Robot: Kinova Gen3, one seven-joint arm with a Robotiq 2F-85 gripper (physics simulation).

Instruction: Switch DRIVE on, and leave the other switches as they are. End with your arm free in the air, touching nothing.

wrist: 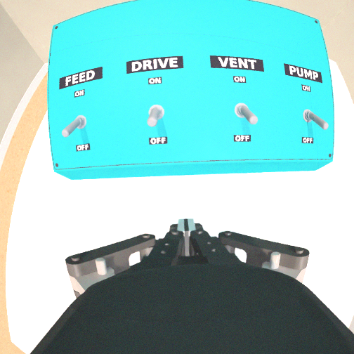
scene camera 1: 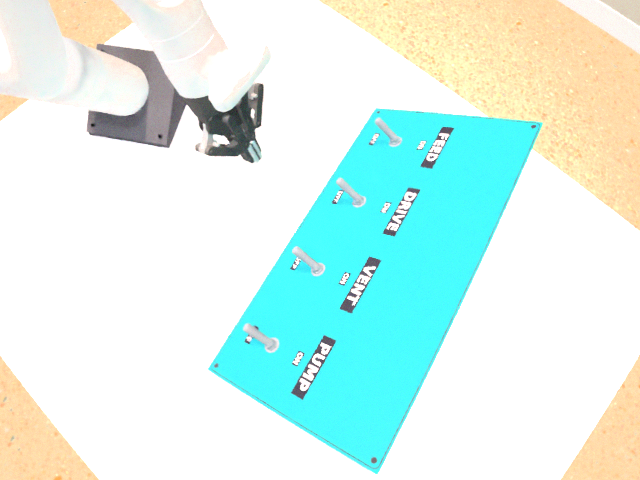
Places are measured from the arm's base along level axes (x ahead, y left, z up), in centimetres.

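Where they show: gripper, fingertip midpoint: (scene camera 1: 255, 159); arm's base, link origin: (scene camera 1: 124, 89).
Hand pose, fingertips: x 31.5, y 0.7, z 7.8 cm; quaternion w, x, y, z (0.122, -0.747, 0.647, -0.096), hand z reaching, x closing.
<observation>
Things, the pixels of their centre, and the offset from my fingertips. Level surfaces: height alone.
- cyan panel, body centre: (scene camera 1: 383, 266) dx +22.9, dy +0.8, dz -6.8 cm
- DRIVE lever, body centre: (scene camera 1: 348, 190) dx +12.8, dy +5.3, dz -2.1 cm
- FEED lever, body centre: (scene camera 1: 386, 129) dx +11.0, dy +17.2, dz -2.1 cm
- VENT lever, body centre: (scene camera 1: 306, 258) dx +14.5, dy -6.5, dz -2.1 cm
- PUMP lever, body centre: (scene camera 1: 258, 335) dx +16.3, dy -18.4, dz -2.1 cm
- white table, surface height: dz -13.6 cm
A cyan panel (scene camera 1: 439, 248) (wrist: 200, 150) bears four grey toggle levers in a row. The DRIVE lever (scene camera 1: 351, 192) (wrist: 155, 115) leans toward its OFF label. The FEED lever (scene camera 1: 388, 132) (wrist: 74, 126), the VENT lever (scene camera 1: 309, 260) (wrist: 246, 113) and the PUMP lever (scene camera 1: 261, 337) (wrist: 316, 119) also lean toward OFF. My gripper (scene camera 1: 253, 152) (wrist: 185, 228) is shut with its fingertips together and nothing between them. It is in the air off the panel's OFF-side edge, apart from every lever; in the wrist view its tips are below the panel, between DRIVE and VENT.
The panel lies on a white table (scene camera 1: 155, 248) (wrist: 125, 200). The arm's dark base block (scene camera 1: 163, 103) stands at the upper left in the scene view, with the white arm above it. Speckled tan floor (scene camera 1: 496, 67) shows beyond the table's edges.
</observation>
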